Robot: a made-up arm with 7 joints. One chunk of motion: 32 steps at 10 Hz.
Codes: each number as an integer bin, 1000 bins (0 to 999) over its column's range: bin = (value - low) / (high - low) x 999, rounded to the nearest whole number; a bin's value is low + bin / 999 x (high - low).
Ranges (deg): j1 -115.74..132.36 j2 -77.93..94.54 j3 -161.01..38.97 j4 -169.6..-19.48 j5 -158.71..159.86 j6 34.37..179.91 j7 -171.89..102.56
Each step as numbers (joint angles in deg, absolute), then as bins.
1 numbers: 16.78 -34.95 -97.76 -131.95 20.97 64.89 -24.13
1 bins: 534 249 316 251 563 209 538
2 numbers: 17.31 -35.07 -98.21 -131.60 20.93 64.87 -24.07
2 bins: 536 248 314 253 563 209 538
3 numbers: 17.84 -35.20 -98.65 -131.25 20.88 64.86 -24.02
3 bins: 538 248 312 255 563 209 538
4 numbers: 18.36 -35.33 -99.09 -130.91 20.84 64.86 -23.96
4 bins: 540 247 309 257 563 209 538
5 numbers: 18.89 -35.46 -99.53 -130.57 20.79 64.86 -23.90
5 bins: 542 246 307 260 563 209 539
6 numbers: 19.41 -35.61 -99.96 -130.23 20.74 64.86 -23.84
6 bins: 544 245 305 262 563 209 539
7 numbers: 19.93 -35.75 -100.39 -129.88 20.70 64.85 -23.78
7 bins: 546 244 303 264 563 209 539
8 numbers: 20.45 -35.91 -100.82 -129.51 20.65 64.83 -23.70
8 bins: 548 243 301 267 562 209 539
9 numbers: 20.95 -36.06 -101.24 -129.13 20.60 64.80 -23.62
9 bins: 550 243 299 269 562 209 540
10 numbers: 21.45 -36.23 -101.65 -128.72 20.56 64.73 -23.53
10 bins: 552 242 297 272 562 208 540
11 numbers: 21.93 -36.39 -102.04 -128.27 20.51 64.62 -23.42
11 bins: 554 241 295 275 562 208 540
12 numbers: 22.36 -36.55 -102.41 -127.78 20.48 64.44 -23.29
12 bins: 556 240 293 278 562 206 541
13 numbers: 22.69 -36.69 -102.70 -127.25 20.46 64.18 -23.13
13 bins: 557 239 291 282 562 205 541
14 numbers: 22.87 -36.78 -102.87 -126.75 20.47 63.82 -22.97
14 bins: 558 238 290 285 562 202 542
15 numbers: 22.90 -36.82 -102.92 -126.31 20.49 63.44 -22.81
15 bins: 558 238 290 288 562 200 543
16 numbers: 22.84 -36.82 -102.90 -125.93 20.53 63.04 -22.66
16 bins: 558 238 290 291 562 197 543
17 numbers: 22.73 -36.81 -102.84 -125.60 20.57 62.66 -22.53
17 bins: 558 238 291 293 562 194 544
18 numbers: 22.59 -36.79 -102.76 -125.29 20.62 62.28 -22.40
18 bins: 557 238 291 295 562 192 544
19 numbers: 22.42 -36.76 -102.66 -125.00 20.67 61.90 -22.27
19 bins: 556 238 291 297 563 189 545
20 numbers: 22.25 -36.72 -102.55 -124.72 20.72 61.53 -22.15
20 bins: 556 239 292 299 563 186 545
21 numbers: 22.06 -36.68 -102.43 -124.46 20.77 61.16 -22.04
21 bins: 555 239 293 300 563 184 545
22 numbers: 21.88 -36.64 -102.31 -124.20 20.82 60.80 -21.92
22 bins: 554 239 293 302 563 181 546
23 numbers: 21.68 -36.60 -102.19 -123.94 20.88 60.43 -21.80
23 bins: 553 239 294 304 563 179 546
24 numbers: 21.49 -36.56 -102.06 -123.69 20.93 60.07 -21.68
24 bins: 553 240 294 306 563 176 547
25 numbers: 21.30 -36.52 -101.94 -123.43 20.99 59.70 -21.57
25 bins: 552 240 295 307 564 174 547
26 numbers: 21.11 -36.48 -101.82 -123.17 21.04 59.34 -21.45
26 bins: 551 240 296 309 564 171 548
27 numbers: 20.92 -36.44 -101.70 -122.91 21.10 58.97 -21.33
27 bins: 550 240 296 311 564 169 548
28 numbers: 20.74 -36.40 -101.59 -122.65 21.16 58.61 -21.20
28 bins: 550 241 297 312 564 166 549
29 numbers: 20.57 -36.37 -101.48 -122.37 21.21 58.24 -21.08
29 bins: 549 241 297 314 564 164 549
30 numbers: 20.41 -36.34 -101.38 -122.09 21.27 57.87 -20.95
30 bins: 548 241 298 316 564 161 549
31 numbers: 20.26 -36.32 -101.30 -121.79 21.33 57.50 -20.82
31 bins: 548 241 298 318 565 159 550
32 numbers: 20.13 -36.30 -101.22 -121.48 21.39 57.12 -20.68
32 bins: 547 241 299 320 565 156 550
